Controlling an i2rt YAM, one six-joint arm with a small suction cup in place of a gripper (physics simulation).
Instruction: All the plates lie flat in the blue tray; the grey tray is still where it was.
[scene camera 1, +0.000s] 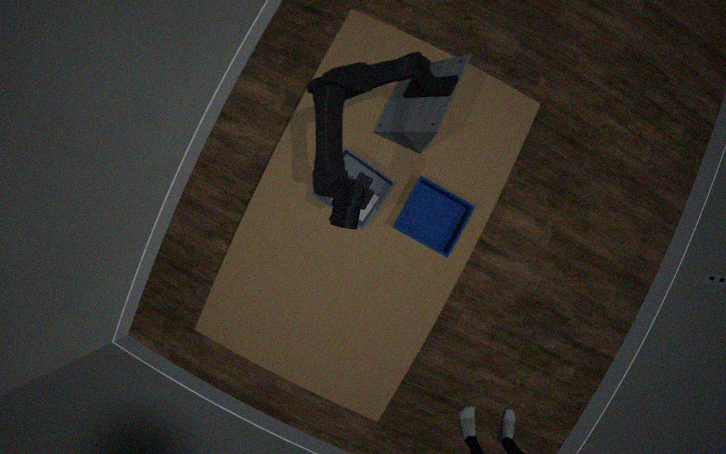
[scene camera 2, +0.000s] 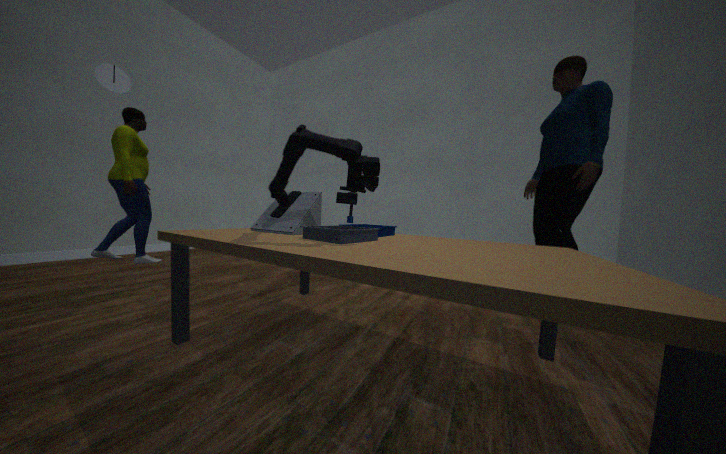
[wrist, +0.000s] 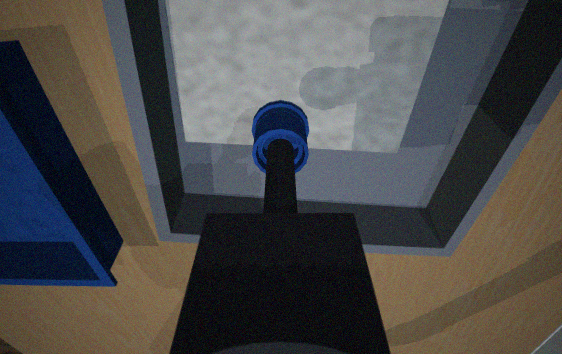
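Where they show: hand, tool point: (scene camera 2: 349, 222) (wrist: 280, 127); arm's base, link origin: (scene camera 1: 429, 88) (scene camera 2: 286, 204).
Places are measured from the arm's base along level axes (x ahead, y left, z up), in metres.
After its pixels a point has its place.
A pale mottled plate (scene camera 1: 368, 207) {x 0.458, y 0.001, z -0.118 m} (wrist: 225, 65) {x 0.457, y -0.018, z -0.118 m} lies in the grey tray (scene camera 1: 382, 187) {x 0.360, y 0.014, z -0.141 m} (scene camera 2: 339, 234) {x 0.500, y -0.208, z -0.111 m} (wrist: 360, 175) {x 0.347, y -0.112, z -0.141 m}. The arm hides part of it in scene camera 1. Whether more plates lie under it, I cannot tell. The blue tray (scene camera 1: 432, 214) {x 0.362, y 0.243, z -0.141 m} (scene camera 2: 386, 230) {x 0.479, y 0.244, z -0.114 m} (wrist: 30, 200) {x 0.333, y 0.198, z -0.141 m} stands beside the grey one; its floor shows bare in scene camera 1. My gripper, a blue suction cup (scene camera 2: 350, 219) (wrist: 280, 120), hangs above the grey tray, over the plate's edge area in the wrist view. It is open and holds no plate. The arm hides it in scene camera 1.
The arm's slanted grey base (scene camera 1: 409, 115) {x 0.108, y -0.019, z -0.025 m} (scene camera 2: 299, 208) {x 0.109, y -0.014, z -0.020 m} stands on the wooden table (scene camera 1: 321, 299) {x 0.882, y 0.003, z -0.144 m} (scene camera 2: 481, 262) {x 0.946, y -0.226, z -0.144 m}. A person in yellow (scene camera 2: 128, 155) and a person in blue (scene camera 2: 575, 128) stand beyond the table.
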